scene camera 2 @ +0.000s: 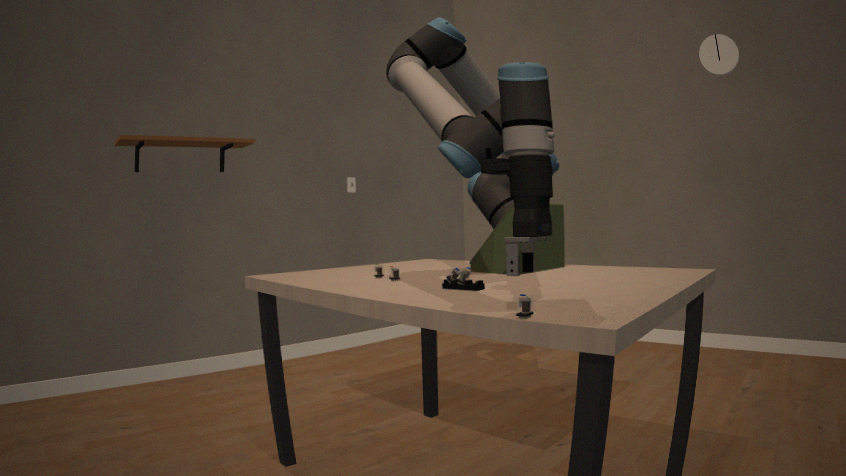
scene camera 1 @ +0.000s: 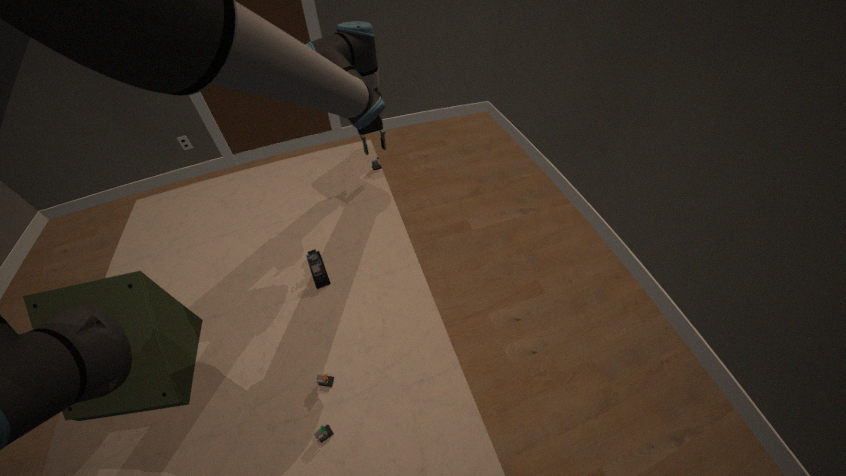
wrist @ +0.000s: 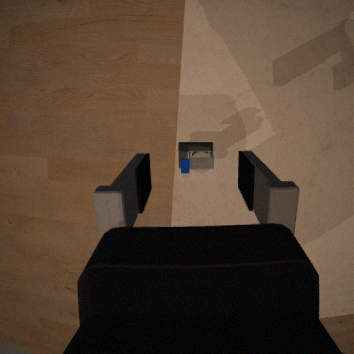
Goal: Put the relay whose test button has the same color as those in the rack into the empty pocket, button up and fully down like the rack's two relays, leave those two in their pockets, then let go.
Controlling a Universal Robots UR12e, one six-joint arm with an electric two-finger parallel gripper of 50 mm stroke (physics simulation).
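Pixels of known places: gripper, fingertip midpoint: (scene camera 2: 521, 273) (scene camera 1: 375, 150) (wrist: 194, 170); arm's base, link origin: (scene camera 1: 89, 350).
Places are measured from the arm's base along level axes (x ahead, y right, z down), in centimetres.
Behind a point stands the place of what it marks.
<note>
The relay with a blue button (scene camera 1: 376, 163) @(z 9.8, x 62.7, y -58.7 cm) (scene camera 2: 525, 305) @(z 10.3, x 63.6, y -60.9 cm) (wrist: 201, 161) @(z 8.7, x 62.2, y -59.3 cm) stands upright near the table's edge. My gripper (scene camera 1: 374, 149) @(z 5.0, x 62.9, y -59.1 cm) (scene camera 2: 520, 272) @(z 5.0, x 62.9, y -59.1 cm) (wrist: 194, 170) @(z 5.0, x 62.9, y -59.1 cm) is open above it, pointing down, with nothing between its fingers. In the wrist view the relay shows between and beyond the two fingers. The black rack (scene camera 1: 322, 283) @(z 11.4, x 46.4, y -16.4 cm) (scene camera 2: 463, 287) @(z 12.3, x 46.1, y -23.1 cm) lies mid-table and holds two relays (scene camera 2: 454, 274) @(z 9.1, x 46.8, y -20.5 cm) (scene camera 2: 465, 274) @(z 9.0, x 45.6, y -23.4 cm) with blue buttons, side by side and tilted. Its empty pocket is at the end toward the right in scene camera 2. The rack does not show in the wrist view.
A relay with an orange button (scene camera 1: 324, 380) @(z 8.7, x 48.0, y 7.6 cm) (scene camera 2: 395, 274) @(z 10.9, x 47.7, y 5.8 cm) and a relay with a green button (scene camera 1: 323, 433) @(z 8.7, x 47.7, y 17.2 cm) (scene camera 2: 378, 271) @(z 10.7, x 47.8, y 15.5 cm) stand on the table (scene camera 1: 408, 331) @(z 13.0, x 65.4, y -1.7 cm) (scene camera 2: 331, 298) @(z 14.4, x 73.2, y -3.6 cm) beyond the rack. The green robot mount (scene camera 1: 168, 331) @(z 2.5, x 15.7, y -3.7 cm) (scene camera 2: 556, 236) @(z 2.0, x -7.5, y -9.8 cm) stands at the side.
</note>
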